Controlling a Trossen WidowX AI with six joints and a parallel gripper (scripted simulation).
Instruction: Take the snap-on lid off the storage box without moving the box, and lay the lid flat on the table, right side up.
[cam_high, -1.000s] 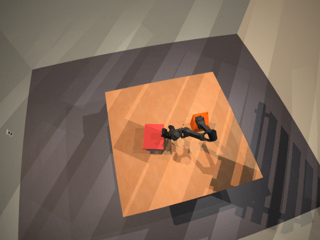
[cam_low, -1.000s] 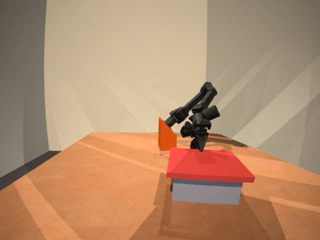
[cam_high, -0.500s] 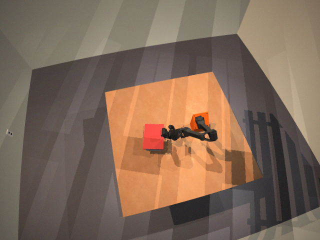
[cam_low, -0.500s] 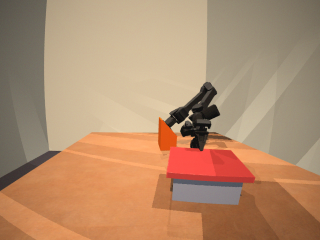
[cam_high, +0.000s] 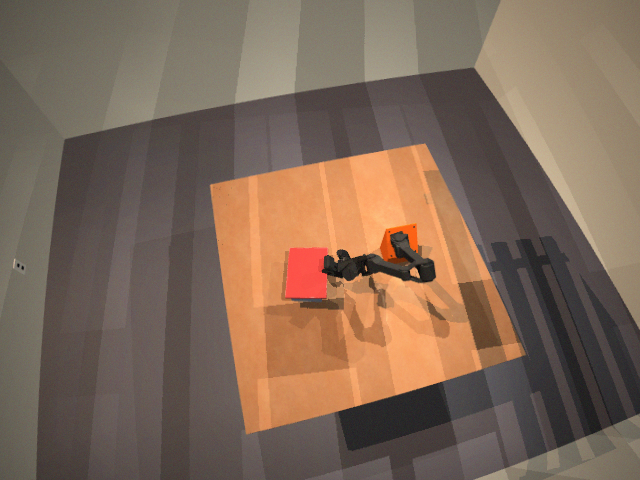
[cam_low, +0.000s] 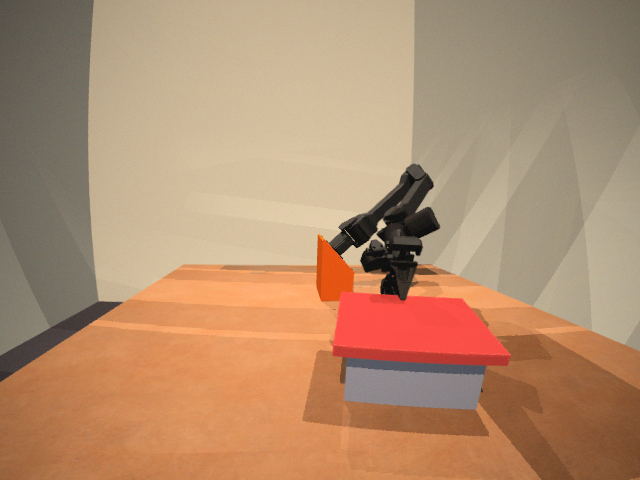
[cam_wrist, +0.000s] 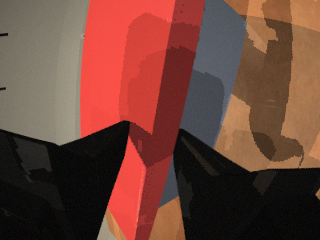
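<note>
My gripper tip is now 70 mm short of the red lid and 20 mm to the left of it. Also, from my gripper tip: grey storage box (70 mm ahead, 60 mm below, 20 mm to the right).
</note>
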